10 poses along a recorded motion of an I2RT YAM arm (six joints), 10 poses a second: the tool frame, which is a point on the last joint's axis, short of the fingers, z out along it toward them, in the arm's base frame.
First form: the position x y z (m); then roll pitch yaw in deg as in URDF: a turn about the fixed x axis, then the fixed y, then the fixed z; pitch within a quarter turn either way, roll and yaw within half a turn.
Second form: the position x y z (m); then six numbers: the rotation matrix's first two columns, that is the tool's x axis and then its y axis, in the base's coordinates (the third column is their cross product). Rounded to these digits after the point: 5 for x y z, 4 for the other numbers.
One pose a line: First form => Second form
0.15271 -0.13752 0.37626 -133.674 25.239 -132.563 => 0.15271 -0.13752 0.37626 -0.6118 -0.6662 -0.4264 -0.3000 0.6942 -0.6542
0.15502 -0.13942 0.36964 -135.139 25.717 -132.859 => 0.15502 -0.13942 0.36964 -0.6128 -0.6604 -0.4339 -0.3114 0.7065 -0.6355
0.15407 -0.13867 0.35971 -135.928 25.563 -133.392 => 0.15407 -0.13867 0.35971 -0.6197 -0.6555 -0.4315 -0.3159 0.7117 -0.6275
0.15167 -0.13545 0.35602 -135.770 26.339 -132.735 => 0.15167 -0.13545 0.35602 -0.6082 -0.6582 -0.4437 -0.3163 0.7136 -0.6251
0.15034 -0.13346 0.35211 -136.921 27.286 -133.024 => 0.15034 -0.13346 0.35211 -0.6064 -0.6497 -0.4584 -0.3203 0.7273 -0.6070
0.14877 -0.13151 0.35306 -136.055 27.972 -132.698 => 0.14877 -0.13151 0.35306 -0.5989 -0.6491 -0.4690 -0.3084 0.7275 -0.6129
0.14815 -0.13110 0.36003 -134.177 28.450 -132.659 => 0.14815 -0.13110 0.36003 -0.5958 -0.6466 -0.4764 -0.2810 0.7235 -0.6306
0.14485 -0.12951 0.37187 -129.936 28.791 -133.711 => 0.14485 -0.12951 0.37187 -0.6056 -0.6335 -0.4816 -0.2088 0.7105 -0.6720
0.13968 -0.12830 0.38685 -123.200 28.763 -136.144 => 0.13968 -0.12830 0.38685 -0.6321 -0.6074 -0.4812 -0.0890 0.6738 -0.7335
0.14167 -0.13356 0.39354 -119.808 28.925 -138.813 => 0.14167 -0.13356 0.39354 -0.6587 -0.5764 -0.4837 -0.0115 0.6505 -0.7595
